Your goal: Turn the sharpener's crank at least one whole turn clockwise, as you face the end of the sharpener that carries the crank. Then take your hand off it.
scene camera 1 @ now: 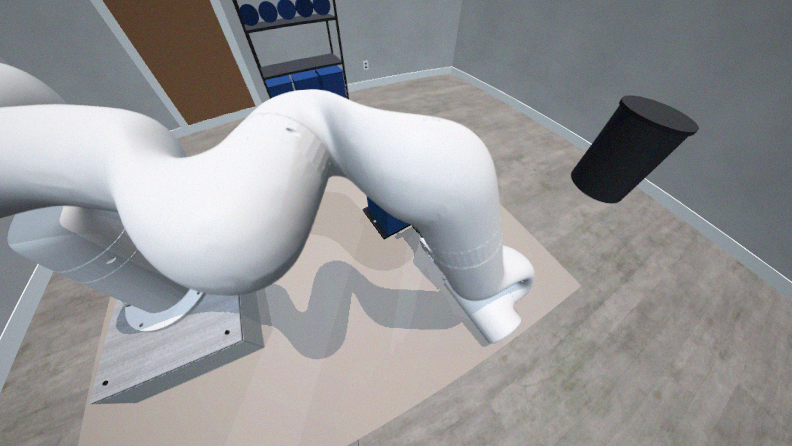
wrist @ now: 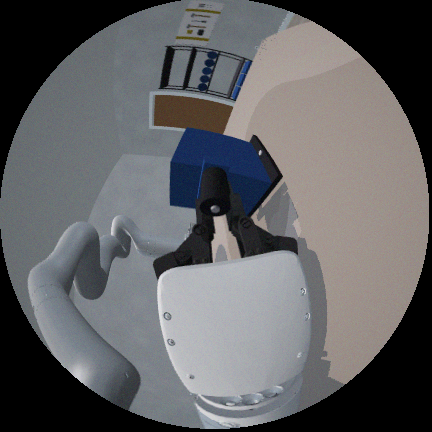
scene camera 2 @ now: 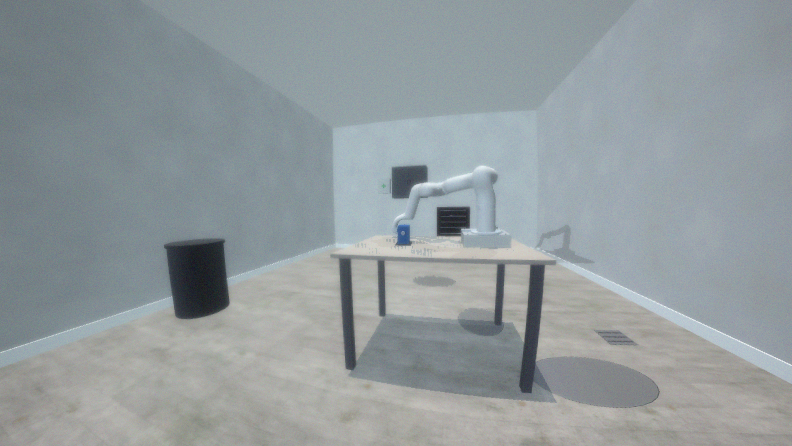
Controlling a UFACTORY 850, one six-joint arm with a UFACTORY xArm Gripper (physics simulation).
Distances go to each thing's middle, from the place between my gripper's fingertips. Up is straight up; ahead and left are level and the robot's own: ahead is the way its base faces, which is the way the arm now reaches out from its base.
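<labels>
Black crank knob (wrist: 214,188): 2 cm to the right of my hand, 2 cm ahead, 1 cm above. Blue sharpener (scene camera 1: 387,225): 6 cm to the left of my hand, 1 cm behind, 1 cm below.
</labels>
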